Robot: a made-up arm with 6 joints.
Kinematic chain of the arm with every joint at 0, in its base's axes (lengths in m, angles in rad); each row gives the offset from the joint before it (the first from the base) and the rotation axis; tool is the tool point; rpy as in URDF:
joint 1: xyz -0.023 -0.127 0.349 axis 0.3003 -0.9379 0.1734
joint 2: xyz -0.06 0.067 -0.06 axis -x
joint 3: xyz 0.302 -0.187 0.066 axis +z
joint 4: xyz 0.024 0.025 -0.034 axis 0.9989 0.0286 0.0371
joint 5: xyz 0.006 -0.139 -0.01 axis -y
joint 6: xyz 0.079 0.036 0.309 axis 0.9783 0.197 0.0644
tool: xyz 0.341 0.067 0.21 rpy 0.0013 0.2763 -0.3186
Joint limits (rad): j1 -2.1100..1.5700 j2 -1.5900..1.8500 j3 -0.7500..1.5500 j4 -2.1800..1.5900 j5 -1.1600..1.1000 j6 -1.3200..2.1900
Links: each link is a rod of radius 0.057 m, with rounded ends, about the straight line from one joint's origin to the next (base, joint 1, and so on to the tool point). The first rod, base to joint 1, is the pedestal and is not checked.
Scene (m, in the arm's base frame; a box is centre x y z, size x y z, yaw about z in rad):
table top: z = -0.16
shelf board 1: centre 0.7 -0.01 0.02 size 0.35 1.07 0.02 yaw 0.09
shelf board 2: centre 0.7 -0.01 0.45 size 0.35 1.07 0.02 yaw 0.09
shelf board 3: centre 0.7 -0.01 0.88 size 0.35 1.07 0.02 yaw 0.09
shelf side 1: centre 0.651 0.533 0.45 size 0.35 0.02 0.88 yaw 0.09
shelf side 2: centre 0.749 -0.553 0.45 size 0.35 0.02 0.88 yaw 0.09
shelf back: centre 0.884 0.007 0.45 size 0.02 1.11 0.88 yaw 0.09
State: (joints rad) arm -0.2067 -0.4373 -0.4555 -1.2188 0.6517 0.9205
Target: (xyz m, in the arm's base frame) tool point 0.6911 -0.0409 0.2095
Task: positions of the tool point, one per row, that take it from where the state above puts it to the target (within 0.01 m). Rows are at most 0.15 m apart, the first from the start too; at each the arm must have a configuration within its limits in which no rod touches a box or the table.
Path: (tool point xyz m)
1: 0.5111 0.0043 0.6341
2: 0.3705 -0.0338 0.6482
3: 0.4142 -0.0336 0.5323
4: 0.4263 -0.0412 0.4153
5: 0.4092 -0.0542 0.3055
6: 0.3671 -0.0701 0.2095
7: 0.4349 -0.0521 0.1646
8: 0.5140 -0.0364 0.1444
9: 0.6017 -0.0307 0.1566
10: 0.6911 -0.0409 0.2094

